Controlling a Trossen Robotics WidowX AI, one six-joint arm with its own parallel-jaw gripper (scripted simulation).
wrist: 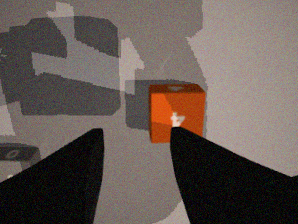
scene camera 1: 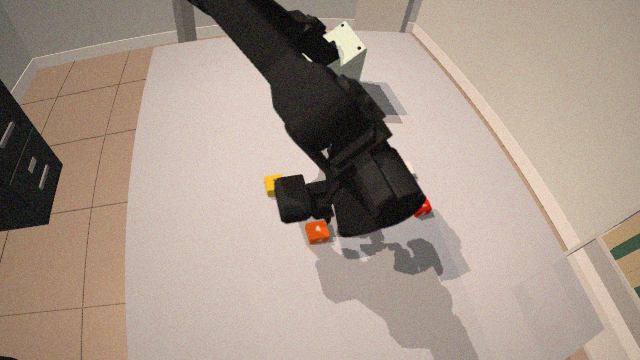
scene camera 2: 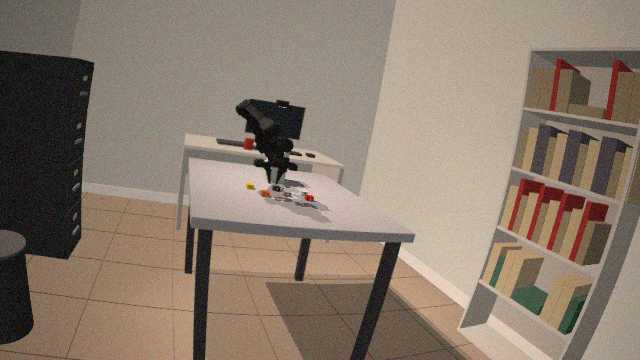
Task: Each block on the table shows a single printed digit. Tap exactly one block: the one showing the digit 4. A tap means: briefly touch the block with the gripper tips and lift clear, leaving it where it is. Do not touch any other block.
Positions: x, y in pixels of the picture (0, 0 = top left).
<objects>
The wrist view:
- my gripper: 137, 137
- orange block: 178, 105
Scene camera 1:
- my gripper: 336, 219
</objects>
